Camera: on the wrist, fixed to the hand. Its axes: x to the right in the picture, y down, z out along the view.
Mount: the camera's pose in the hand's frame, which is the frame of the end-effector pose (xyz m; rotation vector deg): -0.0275 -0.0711 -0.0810 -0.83 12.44 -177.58
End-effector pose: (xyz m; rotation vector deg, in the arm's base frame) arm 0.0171 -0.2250 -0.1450 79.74 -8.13 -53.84
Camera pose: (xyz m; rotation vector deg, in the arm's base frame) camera 0.0138 -0.1379 -0.2141 -14.42 -96.14 91.21
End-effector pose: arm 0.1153 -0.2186 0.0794 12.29 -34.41 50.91
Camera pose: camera 0.1901 -0.2474 0.0023 35.74 21.82 -118.49
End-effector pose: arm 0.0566 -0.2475 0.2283 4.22 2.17 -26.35
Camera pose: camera -0.0013 -0.2924 0.1446 1.07 -16.83 154.65
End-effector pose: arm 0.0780 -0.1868 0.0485 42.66 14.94 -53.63
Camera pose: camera 0.0134 -0.1406 -0.0294 12.74 -58.57 114.16
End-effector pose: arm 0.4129 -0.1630 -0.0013 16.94 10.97 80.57
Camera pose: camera 0.4506 -0.1925 -0.1017 -17.37 24.18 -94.50
